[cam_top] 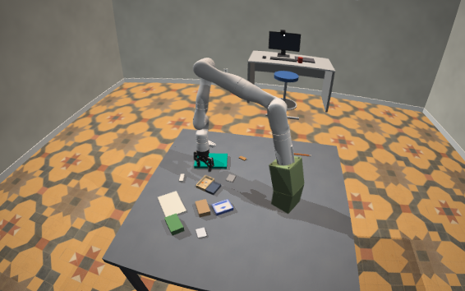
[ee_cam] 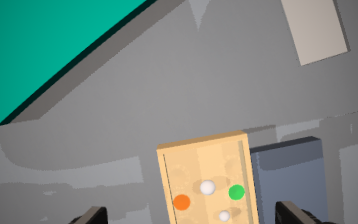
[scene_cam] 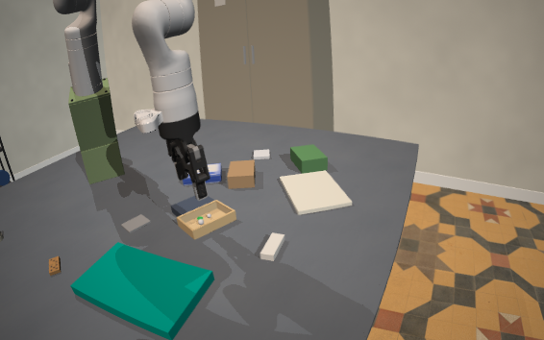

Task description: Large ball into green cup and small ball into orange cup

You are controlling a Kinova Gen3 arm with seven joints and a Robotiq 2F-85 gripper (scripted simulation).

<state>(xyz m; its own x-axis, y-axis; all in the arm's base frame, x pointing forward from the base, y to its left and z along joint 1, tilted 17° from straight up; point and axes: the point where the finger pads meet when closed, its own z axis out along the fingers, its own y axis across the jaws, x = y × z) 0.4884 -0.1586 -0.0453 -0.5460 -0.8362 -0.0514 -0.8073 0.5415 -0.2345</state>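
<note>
The covered wooden puzzle is 30 mm to the left of my hand and 100 mm below it. Round my hand: small white block 160 mm ahead, 10 mm to the right, 100 mm below; then dark blue block 60 mm behind, 70 mm to the left, 100 mm below; then grey tile 160 mm behind, 30 mm to the right, 100 mm below.
</note>
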